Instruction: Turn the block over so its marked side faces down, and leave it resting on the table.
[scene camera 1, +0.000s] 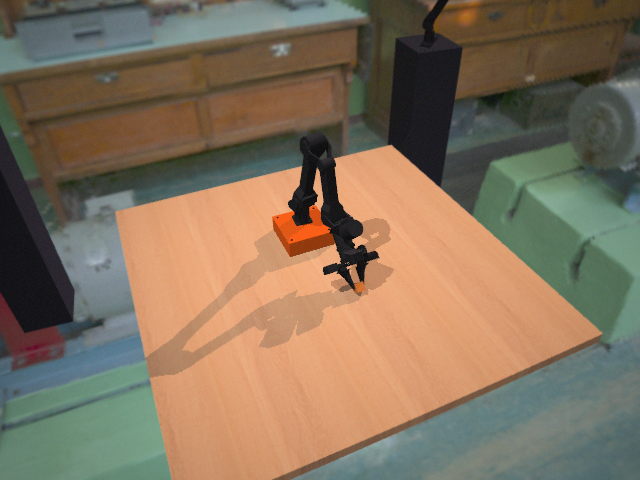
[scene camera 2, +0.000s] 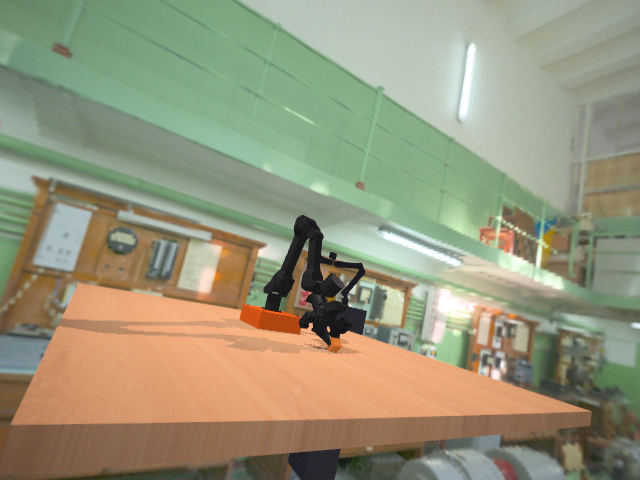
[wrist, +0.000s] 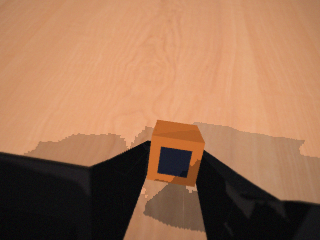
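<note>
My gripper (scene camera 2: 334, 345), (scene camera 1: 358, 287), (wrist: 173, 150) is visible.
</note>
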